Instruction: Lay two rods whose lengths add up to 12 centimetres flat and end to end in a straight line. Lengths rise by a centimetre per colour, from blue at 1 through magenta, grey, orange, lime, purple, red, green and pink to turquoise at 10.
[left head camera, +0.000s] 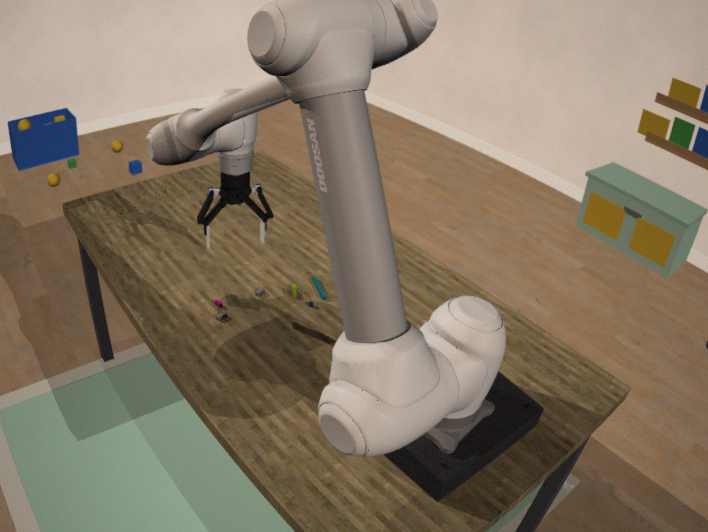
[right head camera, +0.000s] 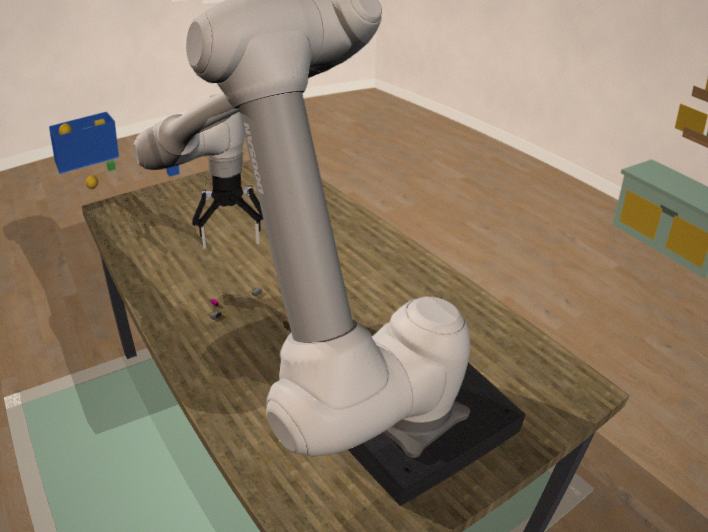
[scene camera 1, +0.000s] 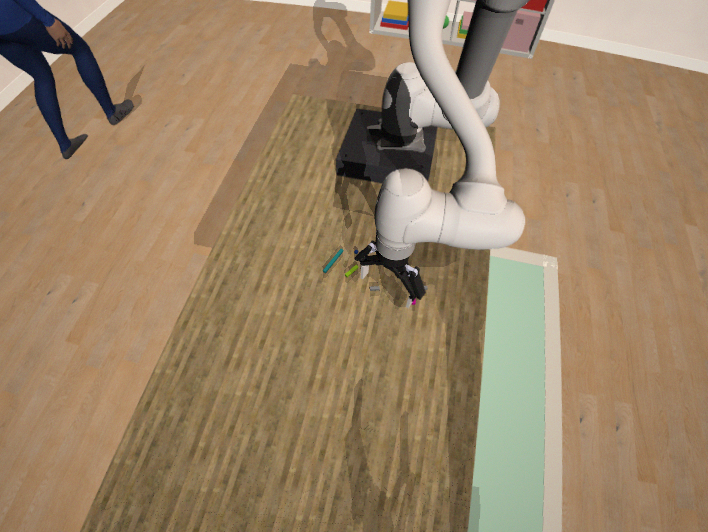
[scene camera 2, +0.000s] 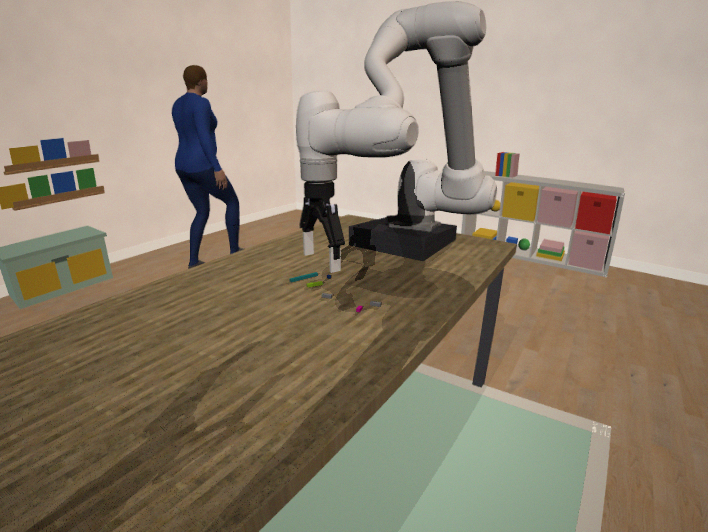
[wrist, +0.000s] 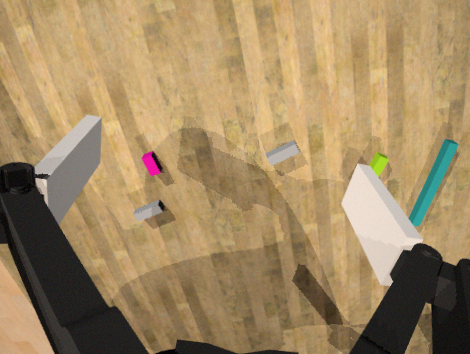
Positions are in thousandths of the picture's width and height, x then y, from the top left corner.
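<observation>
Gripper (scene camera 2: 454, 493). Gripper again: left head camera view (left head camera: 333, 458), right head camera view (right head camera: 327, 458), scene camera 1 (scene camera 1: 546, 544), wrist view (wrist: 488, 459).
</observation>
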